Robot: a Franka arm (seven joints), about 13 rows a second.
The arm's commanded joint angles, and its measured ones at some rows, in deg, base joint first. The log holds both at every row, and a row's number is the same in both.
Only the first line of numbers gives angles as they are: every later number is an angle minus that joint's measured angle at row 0.
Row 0, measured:
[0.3, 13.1, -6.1, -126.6, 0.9, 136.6, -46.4]
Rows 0 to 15, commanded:
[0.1, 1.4, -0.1, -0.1, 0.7, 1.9, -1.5]
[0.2, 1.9, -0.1, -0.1, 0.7, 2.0, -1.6]
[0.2, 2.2, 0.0, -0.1, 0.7, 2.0, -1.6]
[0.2, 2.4, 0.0, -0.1, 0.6, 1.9, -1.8]
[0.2, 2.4, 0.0, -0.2, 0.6, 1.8, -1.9]
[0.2, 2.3, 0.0, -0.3, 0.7, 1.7, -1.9]
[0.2, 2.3, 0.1, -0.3, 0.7, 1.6, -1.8]
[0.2, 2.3, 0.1, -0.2, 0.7, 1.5, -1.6]
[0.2, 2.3, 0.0, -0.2, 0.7, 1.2, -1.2]
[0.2, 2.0, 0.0, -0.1, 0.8, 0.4, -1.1]
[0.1, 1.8, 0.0, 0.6, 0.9, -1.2, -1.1]
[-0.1, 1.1, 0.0, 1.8, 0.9, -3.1, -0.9]
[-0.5, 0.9, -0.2, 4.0, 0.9, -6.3, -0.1]
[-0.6, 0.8, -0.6, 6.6, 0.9, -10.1, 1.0]
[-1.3, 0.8, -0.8, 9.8, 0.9, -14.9, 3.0]
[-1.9, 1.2, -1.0, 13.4, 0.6, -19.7, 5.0]
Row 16, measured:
[-0.6, 1.6, -0.8, 7.5, 0.1, -11.8, 2.2]
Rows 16 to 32, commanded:
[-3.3, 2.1, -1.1, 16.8, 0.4, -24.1, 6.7]
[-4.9, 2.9, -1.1, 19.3, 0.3, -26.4, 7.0]
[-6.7, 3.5, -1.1, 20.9, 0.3, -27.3, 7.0]
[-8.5, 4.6, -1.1, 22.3, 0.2, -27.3, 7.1]
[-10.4, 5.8, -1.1, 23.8, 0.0, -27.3, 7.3]
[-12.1, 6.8, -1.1, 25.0, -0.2, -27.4, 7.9]
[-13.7, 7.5, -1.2, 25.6, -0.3, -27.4, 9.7]
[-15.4, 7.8, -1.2, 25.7, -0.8, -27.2, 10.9]
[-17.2, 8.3, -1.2, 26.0, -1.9, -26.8, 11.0]
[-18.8, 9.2, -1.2, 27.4, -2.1, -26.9, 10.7]
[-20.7, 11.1, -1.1, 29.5, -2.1, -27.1, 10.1]
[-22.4, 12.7, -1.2, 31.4, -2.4, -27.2, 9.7]
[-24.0, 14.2, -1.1, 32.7, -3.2, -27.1, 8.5]
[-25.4, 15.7, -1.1, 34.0, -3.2, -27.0, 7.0]
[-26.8, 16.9, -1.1, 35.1, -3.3, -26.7, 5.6]
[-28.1, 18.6, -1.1, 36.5, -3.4, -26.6, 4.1]
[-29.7, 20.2, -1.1, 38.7, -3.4, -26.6, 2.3]
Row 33, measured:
[-27.1, 16.3, -1.9, 33.1, -2.7, -25.7, 5.1]
